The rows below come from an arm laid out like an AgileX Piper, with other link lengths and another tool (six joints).
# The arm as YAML. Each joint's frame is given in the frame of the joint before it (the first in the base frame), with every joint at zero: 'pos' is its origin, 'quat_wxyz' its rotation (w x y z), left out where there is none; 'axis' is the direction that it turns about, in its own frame. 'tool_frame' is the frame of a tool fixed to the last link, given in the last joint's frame.
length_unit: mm
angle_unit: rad
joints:
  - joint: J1
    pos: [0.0, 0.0, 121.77]
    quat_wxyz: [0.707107, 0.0, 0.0, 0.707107]
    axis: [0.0, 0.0, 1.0]
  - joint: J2
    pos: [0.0, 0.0, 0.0]
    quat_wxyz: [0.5, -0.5, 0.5, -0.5]
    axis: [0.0, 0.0, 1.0]
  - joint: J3
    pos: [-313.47, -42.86, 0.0]
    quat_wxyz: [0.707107, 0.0, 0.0, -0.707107]
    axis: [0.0, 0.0, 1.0]
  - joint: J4
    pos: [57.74, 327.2, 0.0]
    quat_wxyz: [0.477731, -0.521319, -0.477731, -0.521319]
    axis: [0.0, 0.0, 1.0]
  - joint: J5
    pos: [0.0, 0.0, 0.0]
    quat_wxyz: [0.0, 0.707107, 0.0, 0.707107]
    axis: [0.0, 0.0, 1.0]
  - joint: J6
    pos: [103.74, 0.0, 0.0]
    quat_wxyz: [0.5, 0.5, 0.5, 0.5]
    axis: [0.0, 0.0, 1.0]
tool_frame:
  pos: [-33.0, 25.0, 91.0]
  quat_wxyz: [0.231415, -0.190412, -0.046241, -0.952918]
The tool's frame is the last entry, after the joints.
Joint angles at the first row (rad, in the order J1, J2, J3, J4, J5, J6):
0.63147, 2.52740, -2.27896, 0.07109, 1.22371, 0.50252
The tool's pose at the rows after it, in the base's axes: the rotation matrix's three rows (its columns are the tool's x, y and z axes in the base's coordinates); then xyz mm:
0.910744 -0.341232 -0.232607; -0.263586 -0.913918 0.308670; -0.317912 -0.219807 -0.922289; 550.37 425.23 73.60
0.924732 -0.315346 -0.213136; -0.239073 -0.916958 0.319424; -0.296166 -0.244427 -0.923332; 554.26 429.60 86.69
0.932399 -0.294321 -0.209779; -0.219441 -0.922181 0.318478; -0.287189 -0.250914 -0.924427; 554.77 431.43 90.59
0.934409 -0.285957 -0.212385; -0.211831 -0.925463 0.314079; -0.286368 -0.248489 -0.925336; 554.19 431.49 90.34
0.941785 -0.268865 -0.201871; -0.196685 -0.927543 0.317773; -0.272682 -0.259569 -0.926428; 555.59 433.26 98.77
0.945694 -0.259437 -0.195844; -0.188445 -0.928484 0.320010; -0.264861 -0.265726 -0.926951; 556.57 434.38 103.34
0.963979 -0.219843 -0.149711; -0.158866 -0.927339 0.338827; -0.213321 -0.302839 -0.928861; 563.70 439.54 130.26
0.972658 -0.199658 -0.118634; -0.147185 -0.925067 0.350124; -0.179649 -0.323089 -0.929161; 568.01 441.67 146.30
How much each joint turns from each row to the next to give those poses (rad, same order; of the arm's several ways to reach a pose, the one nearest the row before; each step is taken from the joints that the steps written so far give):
0.00000, -0.00002, -0.03312, 0.00172, -0.00003, -0.00047
0.00000, 0.00003, -0.03128, 0.00196, 0.00005, -0.02197
0.00000, 0.00001, -0.00911, 0.00193, -0.00001, -0.02095
0.00000, 0.00001, 0.00021, 0.00000, 0.00183, -0.00916
0.00000, -0.00349, -0.01450, 0.00000, 0.00180, -0.01443
0.00000, -0.00001, -0.01118, 0.00000, 0.00201, -0.00775
0.00001, 0.00001, -0.06382, -0.00658, 0.00370, -0.02559
0.00000, 0.00002, -0.03716, -0.00729, 0.00002, -0.01016

